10 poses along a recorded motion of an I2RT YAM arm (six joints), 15 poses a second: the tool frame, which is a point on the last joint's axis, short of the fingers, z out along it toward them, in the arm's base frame.
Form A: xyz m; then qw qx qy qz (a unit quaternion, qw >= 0).
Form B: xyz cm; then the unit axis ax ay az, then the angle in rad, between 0 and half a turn. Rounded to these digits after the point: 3 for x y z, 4 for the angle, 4 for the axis.
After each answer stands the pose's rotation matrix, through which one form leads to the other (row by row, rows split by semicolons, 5 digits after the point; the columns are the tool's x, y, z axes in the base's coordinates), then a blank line. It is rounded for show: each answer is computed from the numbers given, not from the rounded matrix.
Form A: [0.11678 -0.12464 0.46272 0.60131 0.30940 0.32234 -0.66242]
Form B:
[11.678 -12.464 46.272 0.3872 0.4034 -0.8290 1.8513]
-0.08540 0.99610 -0.02225; -0.59717 -0.06905 -0.79914; -0.79755 -0.05496 0.60074

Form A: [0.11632 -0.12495 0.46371 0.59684 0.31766 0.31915 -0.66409]
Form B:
[11.632 -12.495 46.371 0.3959 0.3978 -0.8277 1.8625]
-0.08575 0.99548 -0.04095; -0.58995 -0.08385 -0.80307; -0.80287 -0.04470 0.59447

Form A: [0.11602 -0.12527 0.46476 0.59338 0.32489 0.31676 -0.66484]
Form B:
[11.602 -12.527 46.476 0.4036 0.3935 -0.8260 1.8711]
-0.08470 0.99483 -0.05608; -0.58318 -0.09513 -0.80675; -0.80792 -0.03562 0.58822

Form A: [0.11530 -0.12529 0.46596 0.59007 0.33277 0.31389 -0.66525]
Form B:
[11.530 -12.529 46.596 0.4122 0.3888 -0.8240 1.8793]
-0.08217 0.99399 -0.07232; -0.57618 -0.10658 -0.81034; -0.81318 -0.02492 0.58148

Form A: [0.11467 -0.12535 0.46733 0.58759 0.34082 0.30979 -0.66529]
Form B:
[11.467 -12.535 46.733 0.4212 0.3829 -0.8222 1.8854]
-0.07716 0.99300 -0.08943; -0.57067 -0.11754 -0.81272; -0.81755 -0.01168 0.57574

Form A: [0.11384 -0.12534 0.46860 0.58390 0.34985 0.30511 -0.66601]
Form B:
[11.384 -12.534 46.860 0.4309 0.3758 -0.8204 1.8945]
-0.07333 0.99126 -0.10970; -0.56428 -0.13193 -0.81497; -0.82232 0.00214 0.56902

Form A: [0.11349 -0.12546 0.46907 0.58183 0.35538 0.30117 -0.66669]
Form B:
[11.349 -12.546 46.907 0.4370 0.3703 -0.8197 1.8996]
-0.07036 0.98986 -0.12340; -0.56174 -0.14154 -0.81512; -0.82432 0.01197 0.56600

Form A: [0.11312 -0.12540 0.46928 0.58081 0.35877 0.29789 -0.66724]
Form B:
[11.312 -12.540 46.928 0.4407 0.3659 -0.8197 1.9021]
-0.06789 0.98882 -0.13274; -0.56133 -0.14785 -0.81428; -0.82480 0.01923 0.56509

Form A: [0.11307 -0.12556 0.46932 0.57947 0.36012 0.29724 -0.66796]
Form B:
[11.307 -12.556 46.932 0.4419 0.3647 -0.8196 1.9054]
-0.06905 0.98822 -0.13661; -0.56004 -0.15172 -0.81445; -0.82558 0.02027 0.56392

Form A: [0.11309 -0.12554 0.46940 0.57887 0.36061 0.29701 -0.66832]
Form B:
[11.309 -12.554 46.940 0.4422 0.3642 -0.8196 1.9069]
-0.06974 0.98795 -0.13815; -0.55953 -0.15339 -0.81449; -0.82587 0.02050 0.56349

